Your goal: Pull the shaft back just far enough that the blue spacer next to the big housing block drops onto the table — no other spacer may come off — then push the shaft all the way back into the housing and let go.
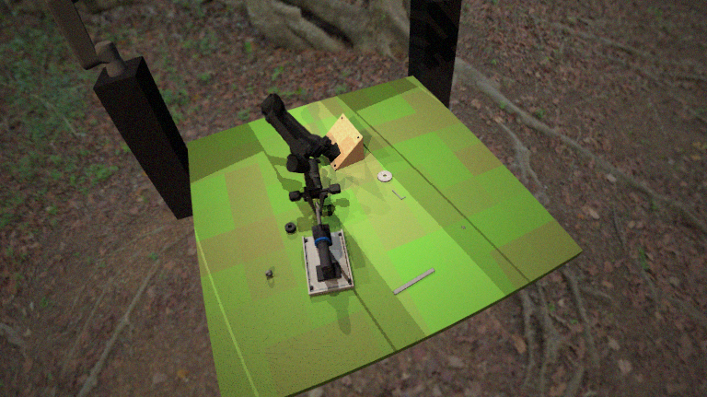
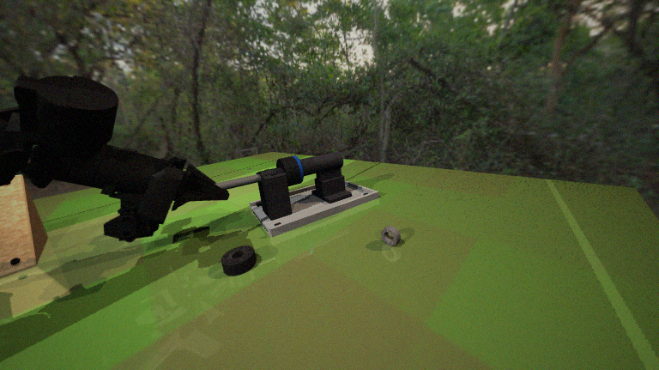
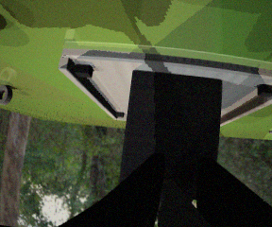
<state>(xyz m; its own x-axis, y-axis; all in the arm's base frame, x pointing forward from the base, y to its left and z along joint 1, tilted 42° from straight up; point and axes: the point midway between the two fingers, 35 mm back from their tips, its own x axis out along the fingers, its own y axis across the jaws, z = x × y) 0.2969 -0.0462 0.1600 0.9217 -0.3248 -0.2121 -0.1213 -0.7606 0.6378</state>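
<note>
Now: the grey shaft 5 cm ahead of my gripper tip, 1 cm to the right of it and 2 cm above it. Also, from my gripper tip: black ring 2 cm behind, 11 cm to the right, 5 cm below; then blue spacer 13 cm ahead, 2 cm to the right, 2 cm above.
</note>
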